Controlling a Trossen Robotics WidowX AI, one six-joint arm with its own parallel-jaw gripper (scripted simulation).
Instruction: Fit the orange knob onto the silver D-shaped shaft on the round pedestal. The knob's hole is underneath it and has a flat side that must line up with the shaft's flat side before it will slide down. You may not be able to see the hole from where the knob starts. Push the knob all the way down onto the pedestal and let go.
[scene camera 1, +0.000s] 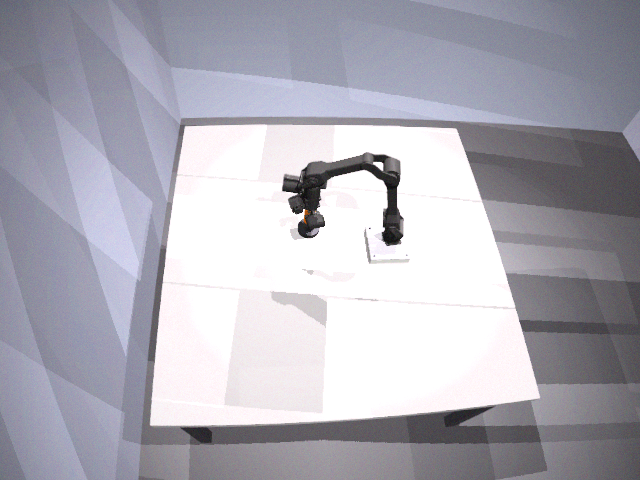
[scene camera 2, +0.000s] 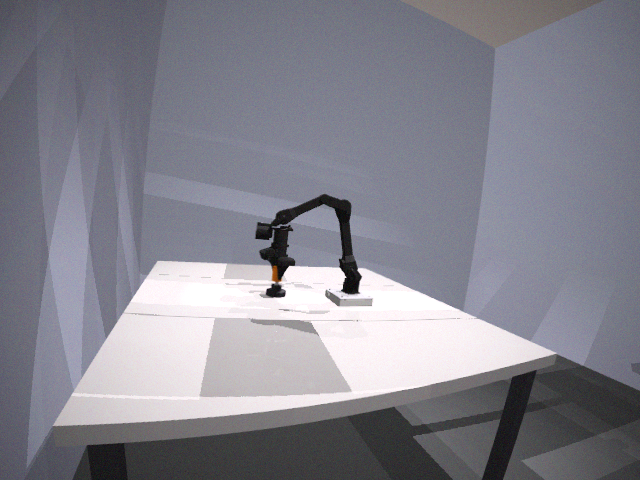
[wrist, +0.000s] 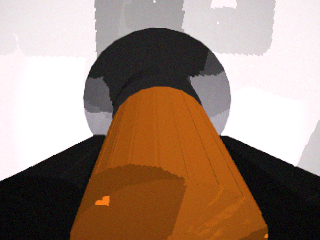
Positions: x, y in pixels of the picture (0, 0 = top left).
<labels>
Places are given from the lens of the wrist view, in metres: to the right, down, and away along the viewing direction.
my gripper (wrist: 161, 146): 0.00, 0.01, 0.09
orange knob (wrist: 162, 163): 0.00, 0.01, 0.04
pedestal (wrist: 154, 57): 0.00, -0.03, 0.13
The marked spots on the pedestal and the orange knob are 0.10 m apart.
</labels>
